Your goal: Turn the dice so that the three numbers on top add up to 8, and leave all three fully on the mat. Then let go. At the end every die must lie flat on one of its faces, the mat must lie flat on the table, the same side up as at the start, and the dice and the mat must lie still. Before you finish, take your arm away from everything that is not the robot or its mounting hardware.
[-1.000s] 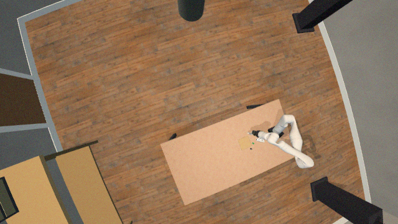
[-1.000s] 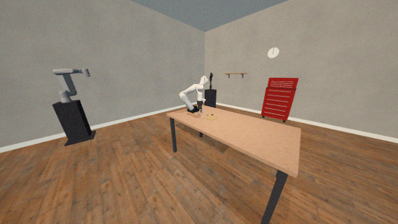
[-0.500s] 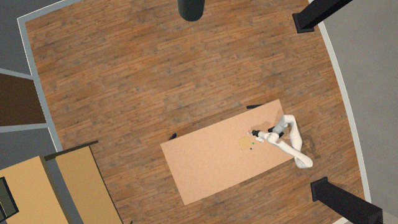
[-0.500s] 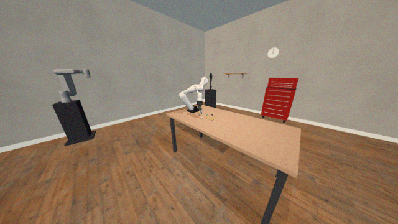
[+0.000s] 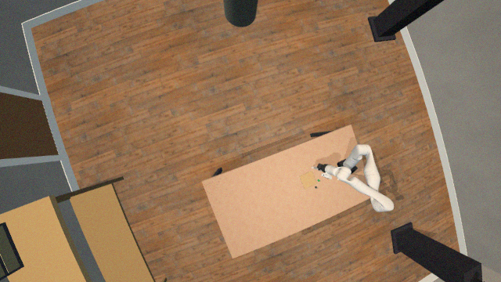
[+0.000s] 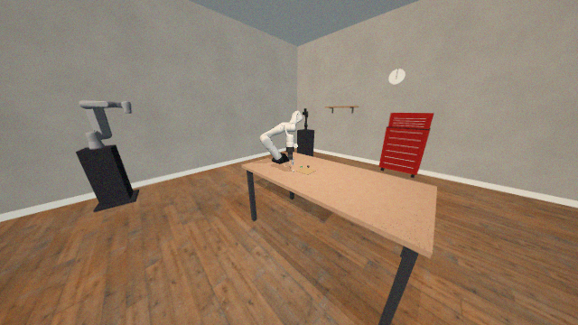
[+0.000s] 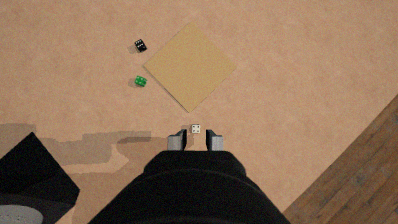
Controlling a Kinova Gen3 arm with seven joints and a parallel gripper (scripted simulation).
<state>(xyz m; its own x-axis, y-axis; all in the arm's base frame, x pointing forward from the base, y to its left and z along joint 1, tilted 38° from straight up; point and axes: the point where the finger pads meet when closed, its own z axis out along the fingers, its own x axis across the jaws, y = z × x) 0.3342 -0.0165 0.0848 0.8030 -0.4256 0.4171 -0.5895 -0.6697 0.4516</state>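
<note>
My hand is 1 cm to the right of the white die and 9 cm above it. The rest, counted from my hand: black die: 1 cm ahead, 21 cm to the left, 9 cm below; then green die: 3 cm behind, 15 cm to the left, 9 cm below; then tan mat: 7 cm ahead, 12 cm to the left, 9 cm below.
</note>
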